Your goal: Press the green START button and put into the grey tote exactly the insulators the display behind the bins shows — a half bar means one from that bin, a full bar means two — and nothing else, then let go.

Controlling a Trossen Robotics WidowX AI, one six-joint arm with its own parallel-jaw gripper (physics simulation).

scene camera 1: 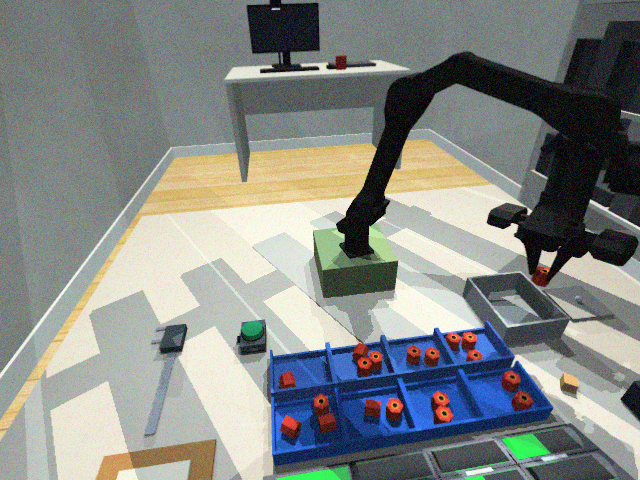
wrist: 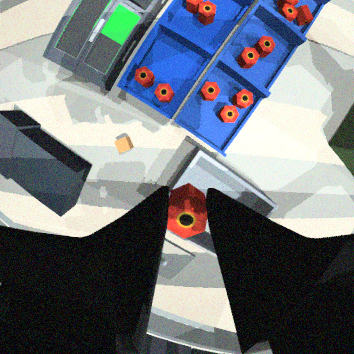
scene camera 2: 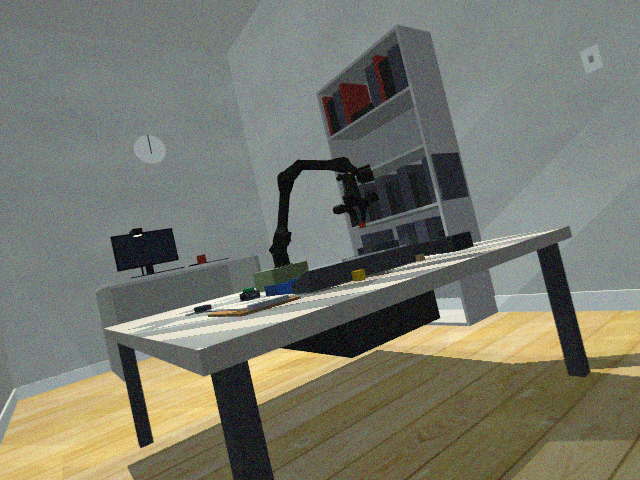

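Pixels of known places: gripper, between the fingertips: (scene camera 1: 539, 277) (wrist: 187, 194) (scene camera 2: 361, 223); arm's base, origin of its link: (scene camera 1: 356, 248) (scene camera 2: 282, 266).
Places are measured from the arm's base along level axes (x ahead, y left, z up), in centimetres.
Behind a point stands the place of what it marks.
Observation:
My gripper (scene camera 1: 541, 274) {x 31.8, y 18.1, z 9.6 cm} (scene camera 2: 362, 222) {x 31.8, y 18.1, z 9.6 cm} (wrist: 187, 194) {x 31.8, y 18.1, z 9.6 cm} is shut on a red insulator (scene camera 1: 540, 277) {x 31.9, y 18.1, z 9.7 cm} (scene camera 2: 362, 225) {x 32.1, y 18.3, z 8.8 cm} (wrist: 187, 212) {x 31.5, y 18.8, z 10.4 cm}. It holds it high, over the tote's far right side in the first scene view; the insulator hides part of the grey tote (scene camera 1: 537, 330) {x 31.9, y 23.7, z -5.1 cm} (wrist: 215, 172) {x 25.9, y 19.9, z -7.8 cm} in the wrist view. No insulator shows on the visible tote floor. The blue bins (scene camera 1: 413, 432) (wrist: 175, 55) hold red insulators, one to three per compartment. The green START button (scene camera 1: 252, 330) {x 12.4, y -27.9, z -4.4 cm} (scene camera 2: 249, 290) {x 13.4, y -28.8, z -5.3 cm} stands left of the bins. The display (scene camera 1: 470, 457) (wrist: 80, 30) shows green bars, partly cut off.
An orange-tan block (scene camera 1: 569, 383) {x 41.8, y 20.3, z -6.4 cm} (scene camera 2: 419, 257) (wrist: 124, 144) {x 41.0, y 20.9, z -6.4 cm} lies near the bins' right end. A thin plate (scene camera 1: 594, 308) {x 30.2, y 42.7, z -7.6 cm} lies beside the tote. A dark box (wrist: 45, 160) {x 52.4, y 27.2, z -3.2 cm} stands near the block. A caliper (scene camera 1: 173, 338) {x 6.8, y -43.2, z -6.5 cm} and a wooden frame (scene camera 1: 204, 457) {x 31.3, y -38.9, z -7.8 cm} lie left. The arm stands on a green base (scene camera 1: 359, 279) {x 6.4, y -2.0, z -4.0 cm}.

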